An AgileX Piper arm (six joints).
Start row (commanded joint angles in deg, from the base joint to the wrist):
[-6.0, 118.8, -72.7, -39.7, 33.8, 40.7]
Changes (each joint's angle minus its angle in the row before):
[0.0, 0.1, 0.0, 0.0, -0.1, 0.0]
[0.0, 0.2, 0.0, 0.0, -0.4, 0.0]
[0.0, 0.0, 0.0, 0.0, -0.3, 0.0]
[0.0, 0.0, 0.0, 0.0, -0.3, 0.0]
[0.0, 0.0, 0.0, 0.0, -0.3, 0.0]
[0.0, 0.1, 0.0, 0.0, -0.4, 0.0]
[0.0, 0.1, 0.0, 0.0, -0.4, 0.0]
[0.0, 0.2, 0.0, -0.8, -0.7, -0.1]
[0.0, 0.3, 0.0, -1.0, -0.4, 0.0]
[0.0, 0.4, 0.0, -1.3, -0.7, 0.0]
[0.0, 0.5, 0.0, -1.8, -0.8, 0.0]
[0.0, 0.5, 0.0, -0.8, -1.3, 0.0]
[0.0, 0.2, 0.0, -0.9, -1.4, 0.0]
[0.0, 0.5, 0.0, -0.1, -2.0, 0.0]
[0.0, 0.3, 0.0, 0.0, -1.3, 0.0]
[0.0, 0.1, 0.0, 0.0, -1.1, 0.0]
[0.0, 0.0, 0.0, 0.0, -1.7, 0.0]
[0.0, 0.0, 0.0, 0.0, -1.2, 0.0]
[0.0, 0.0, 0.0, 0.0, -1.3, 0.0]
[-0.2, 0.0, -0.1, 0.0, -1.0, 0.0]
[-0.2, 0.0, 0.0, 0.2, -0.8, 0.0]
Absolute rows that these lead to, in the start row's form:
[-6.0, 118.9, -72.7, -39.7, 33.7, 40.7]
[-6.0, 119.1, -72.7, -39.7, 33.3, 40.7]
[-6.0, 119.1, -72.7, -39.7, 33.0, 40.7]
[-6.0, 119.1, -72.7, -39.7, 32.7, 40.7]
[-6.0, 119.1, -72.7, -39.7, 32.4, 40.7]
[-6.0, 119.2, -72.7, -39.7, 32.0, 40.7]
[-6.0, 119.3, -72.7, -39.7, 31.6, 40.7]
[-6.0, 119.5, -72.7, -40.5, 30.9, 40.6]
[-6.0, 119.8, -72.7, -41.5, 30.5, 40.6]
[-6.0, 120.2, -72.7, -42.8, 29.8, 40.6]
[-6.0, 120.7, -72.7, -44.6, 29.0, 40.6]
[-6.0, 121.2, -72.7, -45.4, 27.7, 40.6]
[-6.0, 121.4, -72.7, -46.3, 26.3, 40.6]
[-6.0, 121.9, -72.7, -46.4, 24.3, 40.6]
[-6.0, 122.2, -72.7, -46.4, 23.0, 40.6]
[-6.0, 122.3, -72.7, -46.4, 21.9, 40.6]
[-6.0, 122.3, -72.7, -46.4, 20.2, 40.6]
[-6.0, 122.3, -72.7, -46.4, 19.0, 40.6]
[-6.0, 122.3, -72.7, -46.4, 17.7, 40.6]
[-6.2, 122.3, -72.8, -46.4, 16.7, 40.6]
[-6.4, 122.3, -72.8, -46.2, 15.9, 40.6]

